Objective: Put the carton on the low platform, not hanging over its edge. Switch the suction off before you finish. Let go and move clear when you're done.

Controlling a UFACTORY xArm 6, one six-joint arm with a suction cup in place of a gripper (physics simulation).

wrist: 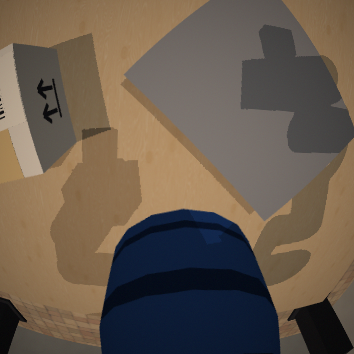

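Observation:
The carton stands on the table at the left of the wrist view, cut off by the frame's left edge. It has a grey side with two black arrows and a lighter face with some black print. The low platform is a flat grey slab at the upper right, apart from the carton, with one corner pointing down towards the cup. My gripper, a dark blue suction cup with black bands, is at the bottom centre. It is open, holds nothing and is apart from the carton. The platform's far parts lie outside the view.
The wooden table lies under the carton and platform, with shadows of the arm across it and the platform. A brick-patterned band runs along the bottom. Dark parts show at the lower left and lower right.

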